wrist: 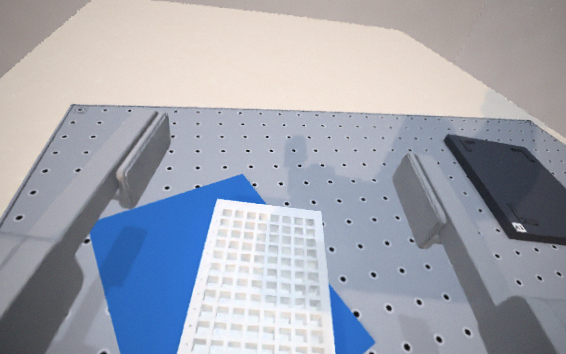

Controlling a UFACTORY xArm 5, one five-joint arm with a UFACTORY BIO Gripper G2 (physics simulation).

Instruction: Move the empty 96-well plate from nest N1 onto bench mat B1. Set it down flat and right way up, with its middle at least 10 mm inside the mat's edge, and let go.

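Places are measured from the arm's base along level axes (x ahead, y left, z up), in metres.
Where they show: hand at its tool point: point(287, 177).
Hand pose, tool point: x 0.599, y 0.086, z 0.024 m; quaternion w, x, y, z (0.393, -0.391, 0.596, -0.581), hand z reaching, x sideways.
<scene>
Each offset is from my tool point to the top centre of the thing. Level surfaces: height alone.
The white 96-well plate @[dx +0.000, dy -0.001, dz -0.087 m] point(265, 270) lies flat, wells up, on the blue bench mat @[dz -0.102 m] point(160, 250) in the lower middle of the wrist view. Its near end is cut off by the bottom edge. The plate's far right corner reaches past the mat's slanting edge as seen here. The mat shows to the left of the plate and as a small corner at its right. My gripper point(282, 180) is open and empty, its two fingers wide apart and separate from the plate, one to each side of its far end.
A dark flat nest @[dx +0.032, dy -0.323, dz -0.089 m] point(520, 190) with raised corner pieces and a small white label, hard to read, sits at the right, partly cut off. The grey perforated board @[dz -0.104 m] point(225, 160) lies under everything, with a pale surface @[dz -0.117 m] point(250, 60) beyond its far edge.
</scene>
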